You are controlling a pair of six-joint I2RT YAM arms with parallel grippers.
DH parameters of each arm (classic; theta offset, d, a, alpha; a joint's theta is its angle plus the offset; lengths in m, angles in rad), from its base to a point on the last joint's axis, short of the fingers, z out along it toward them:
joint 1: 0 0.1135 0.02 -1.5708
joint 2: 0 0 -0.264 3.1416
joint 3: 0.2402 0 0.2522 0
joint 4: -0.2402 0 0.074 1.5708
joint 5: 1.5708 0 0 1.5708
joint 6: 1.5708 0.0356 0 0
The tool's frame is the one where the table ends.
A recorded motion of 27 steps. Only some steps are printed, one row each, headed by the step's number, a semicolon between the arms.
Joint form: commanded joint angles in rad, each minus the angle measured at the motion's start. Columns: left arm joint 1, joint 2, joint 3, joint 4, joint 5, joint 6; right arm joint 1, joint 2, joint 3, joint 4, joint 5, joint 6.
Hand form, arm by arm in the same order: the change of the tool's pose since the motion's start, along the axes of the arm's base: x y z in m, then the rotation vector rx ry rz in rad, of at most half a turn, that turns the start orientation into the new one. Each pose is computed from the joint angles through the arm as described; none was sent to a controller.
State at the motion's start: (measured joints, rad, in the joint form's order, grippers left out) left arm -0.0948 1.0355 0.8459 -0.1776 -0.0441 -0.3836; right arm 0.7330 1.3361 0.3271 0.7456 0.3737 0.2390
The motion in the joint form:
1: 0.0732 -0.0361 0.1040 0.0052 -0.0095 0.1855; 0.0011 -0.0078 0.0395 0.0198 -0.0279 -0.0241
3: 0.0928 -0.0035 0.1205 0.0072 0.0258 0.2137; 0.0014 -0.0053 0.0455 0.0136 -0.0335 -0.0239
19: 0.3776 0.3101 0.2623 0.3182 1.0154 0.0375; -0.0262 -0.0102 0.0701 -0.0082 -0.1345 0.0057
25: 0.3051 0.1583 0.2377 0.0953 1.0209 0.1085; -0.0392 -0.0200 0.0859 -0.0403 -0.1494 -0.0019
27: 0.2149 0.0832 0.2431 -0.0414 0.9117 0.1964; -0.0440 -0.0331 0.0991 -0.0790 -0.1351 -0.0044
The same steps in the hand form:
1: -0.0068 0.0180 0.0453 0.1720 -0.1461 0.0281; 0.0052 0.0063 0.0152 0.0276 -0.0540 0.0334
3: 0.0009 0.0213 0.0443 0.1902 -0.1333 0.0043; 0.0059 0.0073 0.0157 0.0270 -0.0511 0.0391
19: 0.0644 0.0785 0.0485 -0.1699 -0.2746 -0.6252; 0.0116 0.0076 0.0217 0.0754 -0.0319 0.1037
25: 0.0268 0.0476 0.0597 -0.1685 -0.2156 -0.7070; 0.0146 0.0063 0.0254 0.0669 -0.0279 0.1067
27: 0.0083 0.0235 0.0658 -0.0941 -0.1896 -0.7096; 0.0159 0.0051 0.0285 0.0547 -0.0212 0.0883

